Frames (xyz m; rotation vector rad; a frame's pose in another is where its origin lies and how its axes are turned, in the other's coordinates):
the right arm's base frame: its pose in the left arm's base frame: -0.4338 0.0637 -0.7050 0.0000 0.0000 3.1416
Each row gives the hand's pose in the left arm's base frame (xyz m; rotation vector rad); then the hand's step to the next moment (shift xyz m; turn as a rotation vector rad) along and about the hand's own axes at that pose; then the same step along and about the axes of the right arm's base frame.
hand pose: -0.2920 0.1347 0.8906 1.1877 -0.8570 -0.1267
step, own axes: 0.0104 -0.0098 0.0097 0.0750 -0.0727 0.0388
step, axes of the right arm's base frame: -0.0042 0.0166 -0.0019 -0.0512 0.0972 -0.0188
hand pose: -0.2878 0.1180 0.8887 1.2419 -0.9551 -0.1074
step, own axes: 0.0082 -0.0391 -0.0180 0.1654 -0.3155 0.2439
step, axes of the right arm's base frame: -0.0332 0.0055 -0.0281 -0.0720 0.3904 -0.1697
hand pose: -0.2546 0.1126 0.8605 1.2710 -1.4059 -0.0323
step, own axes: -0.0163 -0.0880 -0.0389 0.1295 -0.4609 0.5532
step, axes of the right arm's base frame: -0.0798 0.0008 -0.0562 0.0668 0.6168 -0.3878
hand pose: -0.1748 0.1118 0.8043 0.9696 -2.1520 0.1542
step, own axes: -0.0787 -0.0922 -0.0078 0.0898 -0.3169 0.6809
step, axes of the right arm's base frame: -0.1012 0.0153 -0.0654 0.2241 0.5414 -0.4784
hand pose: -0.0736 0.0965 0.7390 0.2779 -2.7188 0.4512
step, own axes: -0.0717 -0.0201 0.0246 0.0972 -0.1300 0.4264
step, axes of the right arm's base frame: -0.0624 0.0178 -0.0440 0.1948 0.2808 -0.3023
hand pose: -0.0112 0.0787 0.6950 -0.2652 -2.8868 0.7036
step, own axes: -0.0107 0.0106 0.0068 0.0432 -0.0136 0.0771
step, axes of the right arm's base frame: -0.0105 -0.0040 -0.0121 0.0588 0.0368 -0.0565
